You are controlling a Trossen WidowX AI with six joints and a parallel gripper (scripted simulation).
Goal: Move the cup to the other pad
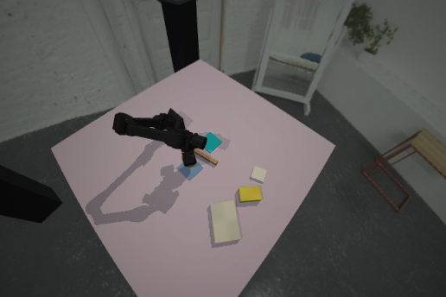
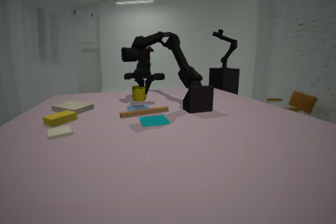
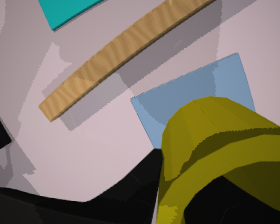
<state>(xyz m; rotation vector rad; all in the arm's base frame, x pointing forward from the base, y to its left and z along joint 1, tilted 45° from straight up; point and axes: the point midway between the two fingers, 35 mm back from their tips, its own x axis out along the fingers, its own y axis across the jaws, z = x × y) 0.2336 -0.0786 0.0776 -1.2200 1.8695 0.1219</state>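
Right now my gripper tip is 17 cm to the right of the cyan pad, 9 cm above it and 2 cm short of it. The rest, counted from my gripper tip: wooden bar: 8 cm below, 7 cm to the left, 2 cm ahead; yellow cup: 2 cm to the right, 2 cm ahead; blue pad: 9 cm below, 3 cm to the right, 3 cm ahead.
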